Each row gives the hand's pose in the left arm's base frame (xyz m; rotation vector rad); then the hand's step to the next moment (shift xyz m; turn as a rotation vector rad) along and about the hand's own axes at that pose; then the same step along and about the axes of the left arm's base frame.
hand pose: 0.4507 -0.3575 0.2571 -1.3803 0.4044 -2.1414
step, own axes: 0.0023 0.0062 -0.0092 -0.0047 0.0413 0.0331
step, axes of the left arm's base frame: -0.0073 -0.0068 -0.0055 0.0433 -0.0288 -0.0111
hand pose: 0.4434 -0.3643 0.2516 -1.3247 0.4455 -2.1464
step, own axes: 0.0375 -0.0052 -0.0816 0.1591 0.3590 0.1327
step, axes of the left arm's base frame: -0.0872 -0.0207 -0.0078 0.1690 -0.3776 -0.0263
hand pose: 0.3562 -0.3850 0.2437 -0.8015 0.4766 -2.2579
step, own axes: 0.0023 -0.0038 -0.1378 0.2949 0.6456 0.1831
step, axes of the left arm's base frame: -0.0942 0.0158 -0.0994 0.2621 -0.6792 -0.0849
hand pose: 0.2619 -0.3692 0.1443 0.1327 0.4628 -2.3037
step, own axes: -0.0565 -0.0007 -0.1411 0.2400 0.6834 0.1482
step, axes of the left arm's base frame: 0.0326 0.0905 -0.1176 0.3260 -0.6535 -0.1154
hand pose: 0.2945 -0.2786 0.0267 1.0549 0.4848 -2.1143
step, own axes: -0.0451 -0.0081 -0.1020 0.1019 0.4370 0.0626
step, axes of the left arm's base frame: 0.0672 0.0860 -0.0244 0.2469 -0.3764 -0.0516
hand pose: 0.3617 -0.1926 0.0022 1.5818 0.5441 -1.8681
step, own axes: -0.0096 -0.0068 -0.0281 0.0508 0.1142 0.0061
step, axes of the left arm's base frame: 0.0164 0.0255 0.0033 0.0698 -0.0962 -0.0391
